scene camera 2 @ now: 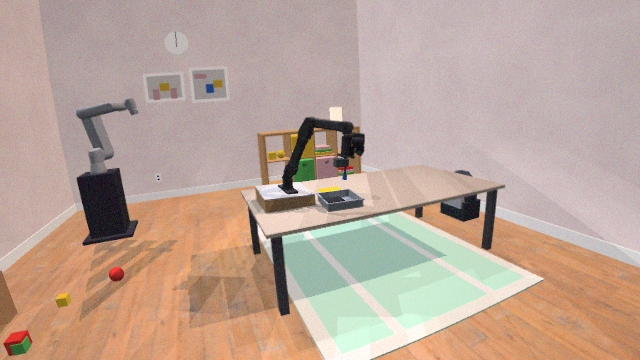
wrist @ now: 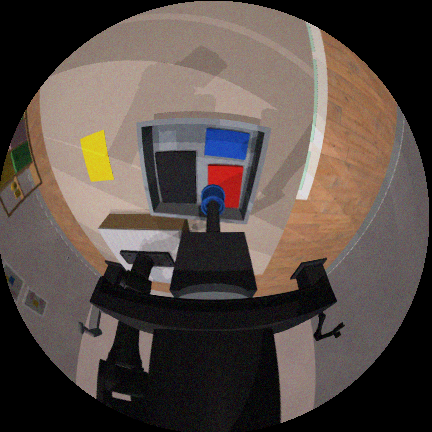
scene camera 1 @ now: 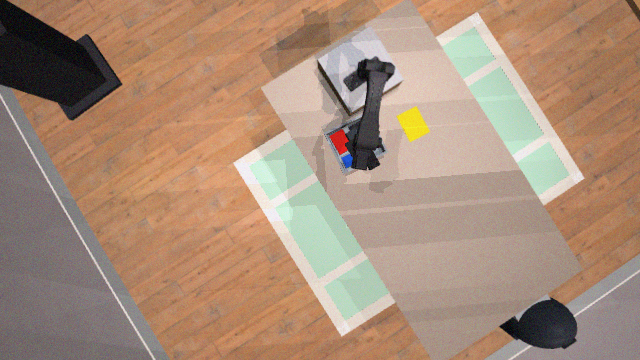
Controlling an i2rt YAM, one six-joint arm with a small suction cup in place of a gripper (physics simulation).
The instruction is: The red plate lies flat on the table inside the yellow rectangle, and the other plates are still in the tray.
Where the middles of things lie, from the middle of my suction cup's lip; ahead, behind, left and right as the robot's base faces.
Labels:
The grey tray (scene camera 2: 352, 200) lies 20 mm behind my suction cup, 40 mm to the left of it and 140 mm below it. Round my suction cup: black plate (wrist: 176, 175) 40 mm behind, 100 mm to the left, 160 mm below; then blue plate (wrist: 219, 142) 30 mm ahead, 20 mm to the right, 160 mm below; then red plate (wrist: 227, 176) 70 mm behind, 10 mm to the right, 160 mm below.

